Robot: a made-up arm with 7 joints.
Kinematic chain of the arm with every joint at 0, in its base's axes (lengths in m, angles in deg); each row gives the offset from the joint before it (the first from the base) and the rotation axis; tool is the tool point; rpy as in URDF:
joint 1: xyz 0 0 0.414 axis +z
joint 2: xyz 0 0 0 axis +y
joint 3: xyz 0 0 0.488 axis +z
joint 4: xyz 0.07 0 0 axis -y
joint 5: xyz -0.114 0 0.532 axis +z
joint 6: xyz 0 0 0 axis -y
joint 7: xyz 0.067 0 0 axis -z
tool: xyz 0 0 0 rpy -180 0 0
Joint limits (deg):
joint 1: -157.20..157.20
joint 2: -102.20..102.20
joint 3: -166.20..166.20
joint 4: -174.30..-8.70
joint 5: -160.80..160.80
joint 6: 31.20..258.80
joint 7: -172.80..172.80
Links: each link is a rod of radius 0.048 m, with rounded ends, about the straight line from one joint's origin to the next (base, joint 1, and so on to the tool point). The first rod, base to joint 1, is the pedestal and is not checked.
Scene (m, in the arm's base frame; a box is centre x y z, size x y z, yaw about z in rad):
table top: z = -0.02
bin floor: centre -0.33 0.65 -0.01 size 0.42 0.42 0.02 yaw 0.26
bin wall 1: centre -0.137 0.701 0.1 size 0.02 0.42 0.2 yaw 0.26
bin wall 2: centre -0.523 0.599 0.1 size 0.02 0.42 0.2 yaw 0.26
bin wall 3: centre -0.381 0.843 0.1 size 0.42 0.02 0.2 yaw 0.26
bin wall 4: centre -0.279 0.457 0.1 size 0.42 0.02 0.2 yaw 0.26
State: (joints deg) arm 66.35 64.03 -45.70 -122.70 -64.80 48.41 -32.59
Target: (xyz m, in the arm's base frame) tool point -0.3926 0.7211 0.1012
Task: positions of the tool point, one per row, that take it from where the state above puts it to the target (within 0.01 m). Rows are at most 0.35 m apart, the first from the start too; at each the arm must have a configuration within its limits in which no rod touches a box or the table.
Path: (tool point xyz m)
1: 0.5107 0.4366 0.1932
2: 0.3331 0.6530 0.2555
3: 0.0781 0.7851 0.3536
4: -0.1612 0.7883 0.3489
5: -0.3927 0.7211 0.3633
6: -0.3985 0.7305 0.2343
7: -0.3925 0.7211 0.1011

